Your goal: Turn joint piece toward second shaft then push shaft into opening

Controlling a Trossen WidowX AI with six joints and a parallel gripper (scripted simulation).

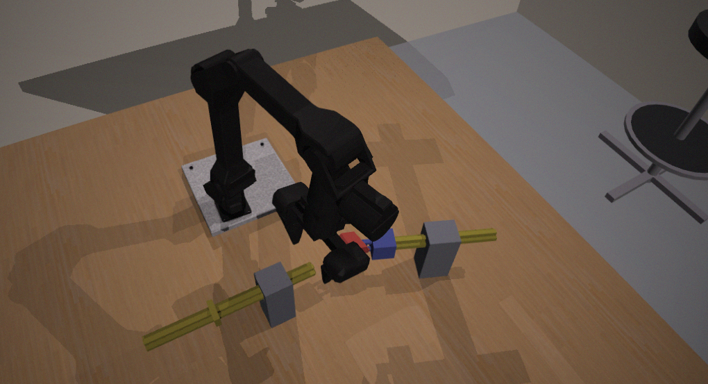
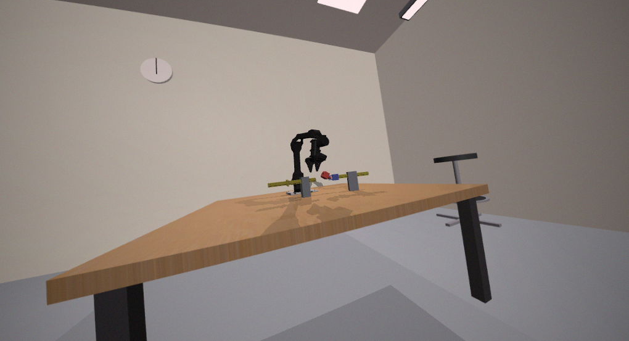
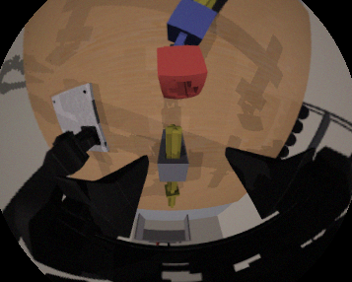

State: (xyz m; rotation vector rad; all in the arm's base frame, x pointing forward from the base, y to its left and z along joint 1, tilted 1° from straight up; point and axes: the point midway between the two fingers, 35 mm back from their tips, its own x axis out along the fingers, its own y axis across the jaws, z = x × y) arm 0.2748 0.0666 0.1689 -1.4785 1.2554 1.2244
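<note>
My gripper tip is now 80 mm to the right of the red joint piece, 30 mm above it and 10 mm past it.
</note>
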